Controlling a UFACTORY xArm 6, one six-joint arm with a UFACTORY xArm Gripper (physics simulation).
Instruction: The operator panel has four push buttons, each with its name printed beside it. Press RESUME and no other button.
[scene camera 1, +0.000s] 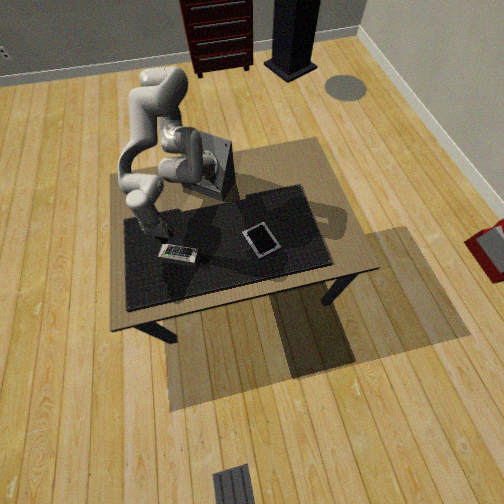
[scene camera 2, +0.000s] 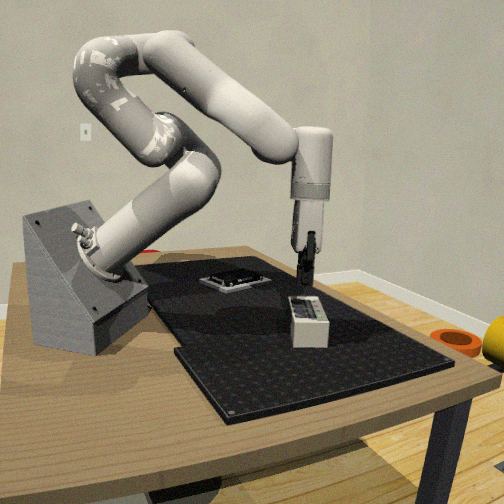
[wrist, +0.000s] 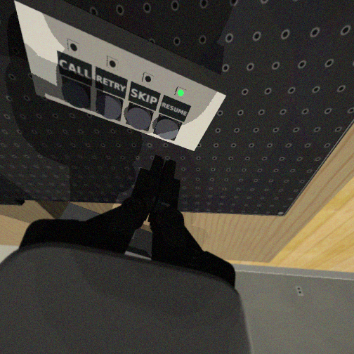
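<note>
The white operator panel (scene camera 1: 169, 257) (scene camera 2: 310, 334) (wrist: 207, 122) lies on the black mat. In the wrist view its round buttons are CALL (wrist: 76, 95), RETRY (wrist: 109, 107), SKIP (wrist: 139, 118) and RESUME (wrist: 166, 128), the last nearest the panel's right end. The lamp (wrist: 181, 93) above RESUME is lit green; the other three lamps are dark. My gripper (scene camera 2: 305, 284) (wrist: 160, 170) is shut and empty. It hangs above the panel, apart from it, with clear air below the fingertips in the second scene view. No finger covers a button in the wrist view.
A flat grey frame with a black inside (scene camera 1: 245, 239) (scene camera 2: 215, 287) lies on the black mat (scene camera 1: 150, 295) (scene camera 2: 235, 400), away from the panel. The mat lies on a wooden table (scene camera 1: 117, 320) (scene camera 2: 75, 430). My arm's slanted grey base (scene camera 2: 60, 300) stands behind the mat.
</note>
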